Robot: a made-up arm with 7 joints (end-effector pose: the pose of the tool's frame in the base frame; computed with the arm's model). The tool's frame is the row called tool. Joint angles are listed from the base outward.
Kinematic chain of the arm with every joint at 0, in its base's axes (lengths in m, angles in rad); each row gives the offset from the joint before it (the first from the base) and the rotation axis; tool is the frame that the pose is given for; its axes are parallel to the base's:
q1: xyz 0 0.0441 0 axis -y
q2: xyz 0 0.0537 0 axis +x
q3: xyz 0 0 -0.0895 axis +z
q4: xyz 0 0 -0.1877 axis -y
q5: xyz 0 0 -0.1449 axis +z
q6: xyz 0 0 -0.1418 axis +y
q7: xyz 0 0 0 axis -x
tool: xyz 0 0 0
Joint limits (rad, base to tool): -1.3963..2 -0.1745..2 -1.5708..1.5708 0..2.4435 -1.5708..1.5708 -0.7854..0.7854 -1.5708..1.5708
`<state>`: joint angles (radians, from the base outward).
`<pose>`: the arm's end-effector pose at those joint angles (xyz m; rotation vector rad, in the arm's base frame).
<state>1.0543 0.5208 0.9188 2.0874 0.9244 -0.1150 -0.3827</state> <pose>0.0912 0.3371 0.1221 0.1578 2.4121 -0.9657</pose>
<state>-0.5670 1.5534 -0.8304 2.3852 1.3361 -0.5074 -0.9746</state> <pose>0.0333 0.1639 -0.1948 0.0642 -0.6655 0.2737</pose>
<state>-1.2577 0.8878 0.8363 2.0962 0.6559 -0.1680 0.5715</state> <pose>0.1069 0.3175 -0.1401 -0.1797 -1.2174 -0.8100</pose>
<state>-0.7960 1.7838 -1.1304 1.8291 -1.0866 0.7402 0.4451</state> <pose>-0.0616 0.3502 -0.2257 0.3585 0.7953 -2.5600</pose>
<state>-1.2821 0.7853 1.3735 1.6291 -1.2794 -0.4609 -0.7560</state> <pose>0.0296 0.4805 -0.0497 1.9031 -0.8008 -1.8978</pose>
